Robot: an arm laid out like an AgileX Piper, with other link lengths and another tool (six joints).
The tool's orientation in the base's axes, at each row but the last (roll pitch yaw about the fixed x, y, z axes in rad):
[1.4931 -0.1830 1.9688]
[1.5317 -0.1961 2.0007]
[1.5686 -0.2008 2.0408]
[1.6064 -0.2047 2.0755]
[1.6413 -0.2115 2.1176]
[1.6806 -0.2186 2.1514]
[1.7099 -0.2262 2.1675]
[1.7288 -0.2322 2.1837]
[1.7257 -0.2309 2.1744]
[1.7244 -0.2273 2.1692]
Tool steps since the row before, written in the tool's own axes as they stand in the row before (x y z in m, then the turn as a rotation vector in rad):
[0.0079 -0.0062 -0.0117 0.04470 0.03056 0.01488]
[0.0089 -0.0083 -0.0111 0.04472 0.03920 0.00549]
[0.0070 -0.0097 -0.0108 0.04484 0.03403 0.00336]
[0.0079 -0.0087 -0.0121 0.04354 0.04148 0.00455]
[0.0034 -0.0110 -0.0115 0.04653 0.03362 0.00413]
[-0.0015 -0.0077 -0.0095 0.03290 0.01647 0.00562]
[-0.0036 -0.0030 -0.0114 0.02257 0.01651 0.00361]
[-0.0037 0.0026 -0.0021 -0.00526 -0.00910 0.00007]
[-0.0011 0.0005 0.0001 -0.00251 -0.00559 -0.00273]
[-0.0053 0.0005 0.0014 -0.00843 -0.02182 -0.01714]
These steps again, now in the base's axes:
[-0.0138 0.0040 -0.0055 -0.00332 0.04004 0.03923]
[-0.0141 0.0050 -0.0068 -0.01149 0.03454 0.04734]
[-0.0136 0.0030 -0.0081 -0.01390 0.03461 0.04230]
[-0.0154 0.0022 -0.0065 -0.01128 0.03288 0.04928]
[-0.0133 -0.0017 -0.0092 -0.01448 0.03627 0.04227]
[-0.0086 -0.0057 -0.0068 -0.00956 0.02805 0.02251]
[-0.0079 -0.0092 -0.0022 -0.00551 0.01855 0.02051]
[0.0011 -0.0044 0.0020 0.00064 -0.00328 -0.00997]
[0.0008 -0.0009 0.0002 -0.00221 -0.00307 -0.00554]
[0.0042 -0.0035 -0.0009 -0.01453 -0.01468 -0.02035]

